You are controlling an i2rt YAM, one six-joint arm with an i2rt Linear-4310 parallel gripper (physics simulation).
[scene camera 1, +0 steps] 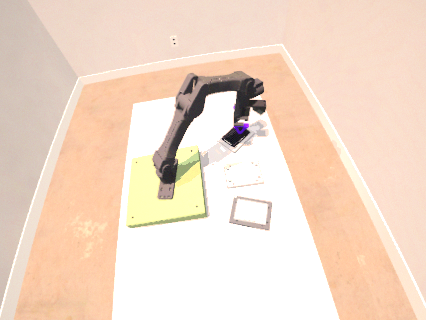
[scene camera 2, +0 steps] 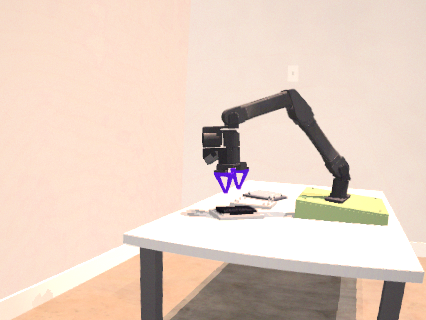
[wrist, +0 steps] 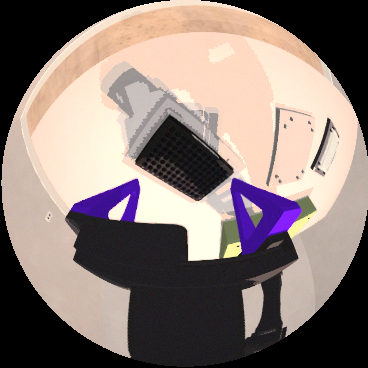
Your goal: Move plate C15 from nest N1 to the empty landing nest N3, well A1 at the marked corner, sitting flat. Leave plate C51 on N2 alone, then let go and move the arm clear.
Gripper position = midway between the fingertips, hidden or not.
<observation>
The gripper (scene camera 2: 232,191) is open, with nothing in its grasp. Also in view: a black perforated plate (wrist: 174,154).
</observation>
